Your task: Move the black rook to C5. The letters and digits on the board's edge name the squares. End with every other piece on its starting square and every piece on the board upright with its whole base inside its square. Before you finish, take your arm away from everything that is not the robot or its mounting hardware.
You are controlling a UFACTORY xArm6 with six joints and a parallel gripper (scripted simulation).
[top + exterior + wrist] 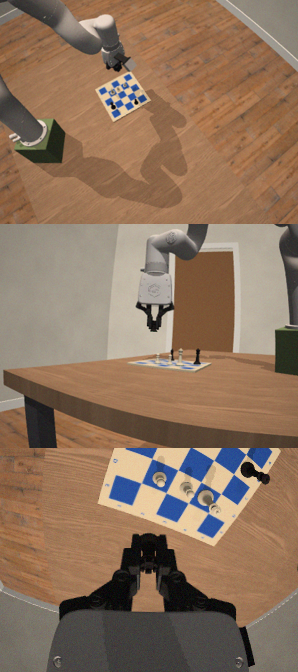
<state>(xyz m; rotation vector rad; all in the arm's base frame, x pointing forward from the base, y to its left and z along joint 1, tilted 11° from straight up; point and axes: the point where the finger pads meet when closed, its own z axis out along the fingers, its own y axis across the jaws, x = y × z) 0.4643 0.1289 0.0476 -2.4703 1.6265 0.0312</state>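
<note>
My gripper is now 13 cm above the blue-and-cream chessboard, 8 cm to the left of it and 3 cm past it.
</note>
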